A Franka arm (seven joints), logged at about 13 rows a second.
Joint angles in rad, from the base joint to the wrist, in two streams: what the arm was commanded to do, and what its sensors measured. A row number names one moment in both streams.
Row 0, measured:
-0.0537, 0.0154, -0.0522, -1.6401, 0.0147, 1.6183, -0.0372
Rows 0 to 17, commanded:
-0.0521, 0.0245, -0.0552, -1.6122, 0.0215, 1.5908, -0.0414
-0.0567, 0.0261, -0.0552, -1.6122, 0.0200, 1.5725, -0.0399
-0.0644, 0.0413, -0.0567, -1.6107, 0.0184, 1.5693, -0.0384
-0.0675, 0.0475, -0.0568, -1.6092, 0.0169, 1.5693, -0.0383
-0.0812, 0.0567, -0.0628, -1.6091, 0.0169, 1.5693, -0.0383
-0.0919, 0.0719, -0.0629, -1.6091, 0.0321, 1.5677, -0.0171
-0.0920, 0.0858, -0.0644, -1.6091, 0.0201, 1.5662, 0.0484
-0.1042, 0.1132, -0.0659, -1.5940, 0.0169, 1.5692, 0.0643
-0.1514, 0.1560, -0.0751, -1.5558, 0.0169, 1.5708, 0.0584
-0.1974, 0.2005, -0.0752, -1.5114, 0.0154, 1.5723, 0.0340
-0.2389, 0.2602, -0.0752, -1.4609, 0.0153, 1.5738, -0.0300
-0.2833, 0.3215, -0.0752, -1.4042, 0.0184, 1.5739, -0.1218
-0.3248, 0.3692, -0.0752, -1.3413, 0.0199, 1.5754, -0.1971
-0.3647, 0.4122, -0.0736, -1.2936, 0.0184, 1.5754, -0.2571
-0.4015, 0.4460, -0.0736, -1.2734, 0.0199, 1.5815, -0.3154
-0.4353, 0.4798, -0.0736, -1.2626, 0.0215, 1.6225, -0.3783
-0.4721, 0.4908, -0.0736, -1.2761, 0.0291, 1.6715, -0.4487
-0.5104, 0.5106, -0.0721, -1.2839, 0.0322, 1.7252, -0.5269
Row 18, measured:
-0.4491, 0.4575, -0.0851, -1.3293, 0.0142, 1.6788, -0.4148
